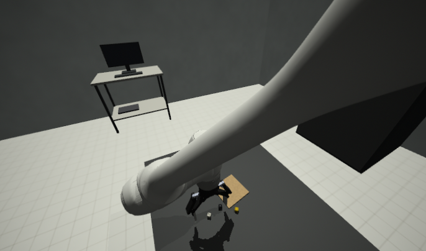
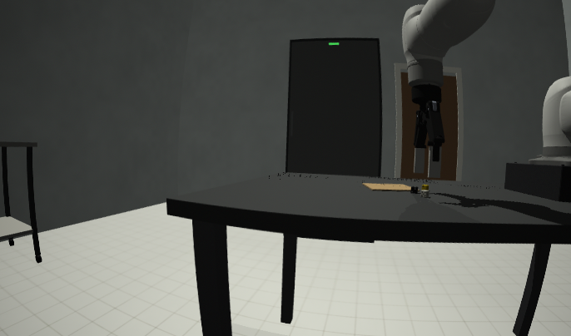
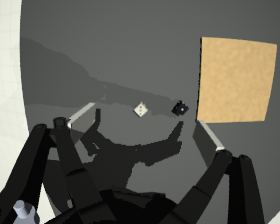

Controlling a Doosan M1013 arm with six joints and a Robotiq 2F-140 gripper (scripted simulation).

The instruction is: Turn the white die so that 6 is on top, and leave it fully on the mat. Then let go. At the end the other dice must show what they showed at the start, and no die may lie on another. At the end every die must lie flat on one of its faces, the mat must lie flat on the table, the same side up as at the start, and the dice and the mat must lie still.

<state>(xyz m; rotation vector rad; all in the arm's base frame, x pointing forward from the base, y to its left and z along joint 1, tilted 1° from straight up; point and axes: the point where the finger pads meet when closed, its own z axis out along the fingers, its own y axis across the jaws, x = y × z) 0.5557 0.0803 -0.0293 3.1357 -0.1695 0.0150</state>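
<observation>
Right now the white die is 1 cm to the left of my hand and 5 cm below it. Also, from my hand: tan mat: 5 cm ahead, 15 cm to the right, 6 cm below; then yellow die: 5 cm behind, 11 cm to the right, 5 cm below; then black die: 1 cm ahead, 6 cm to the right, 5 cm below.
</observation>
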